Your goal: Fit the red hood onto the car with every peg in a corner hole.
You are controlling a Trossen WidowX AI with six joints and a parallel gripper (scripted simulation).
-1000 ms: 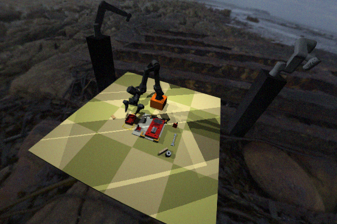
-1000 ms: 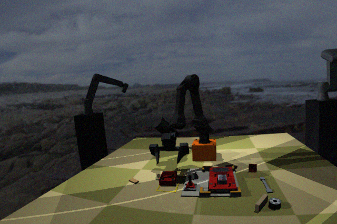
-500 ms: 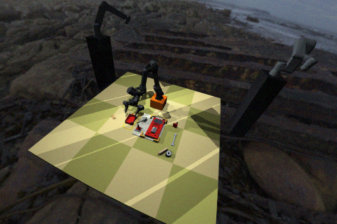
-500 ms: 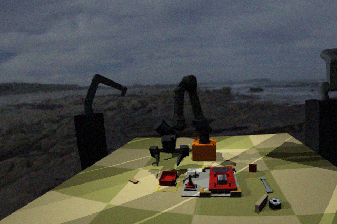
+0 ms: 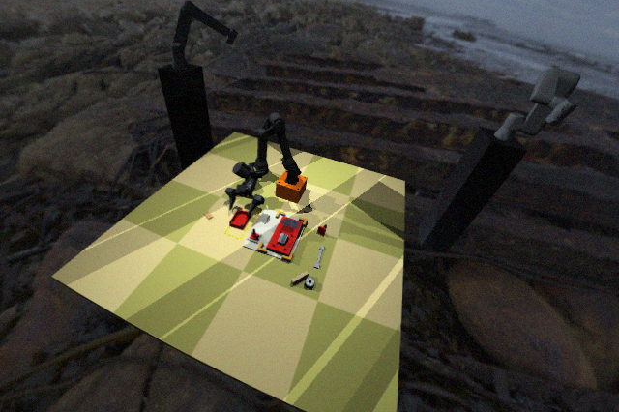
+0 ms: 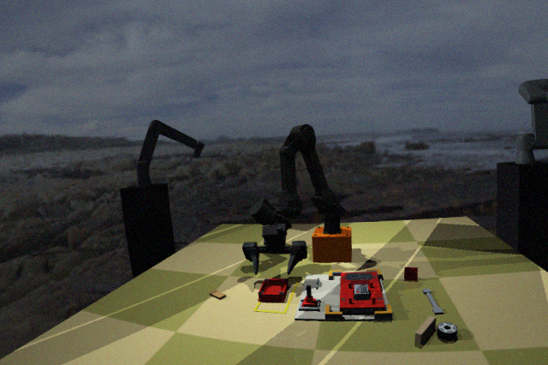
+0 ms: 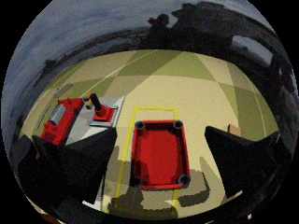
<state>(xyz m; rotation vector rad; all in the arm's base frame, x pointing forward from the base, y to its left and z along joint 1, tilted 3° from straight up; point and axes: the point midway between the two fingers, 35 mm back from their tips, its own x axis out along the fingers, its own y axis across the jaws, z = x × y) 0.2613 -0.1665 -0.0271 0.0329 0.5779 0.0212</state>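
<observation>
The red hood lies 10 mm behind my gripper tip and 60 mm below it. From my gripper tip the other things lie so: grey engine block 50 mm ahead, 240 mm to the left, 40 mm below; then red upright piece 60 mm ahead, 100 mm to the left, 30 mm below; then tan block 20 mm ahead, 160 mm to the right, 60 mm below.
</observation>
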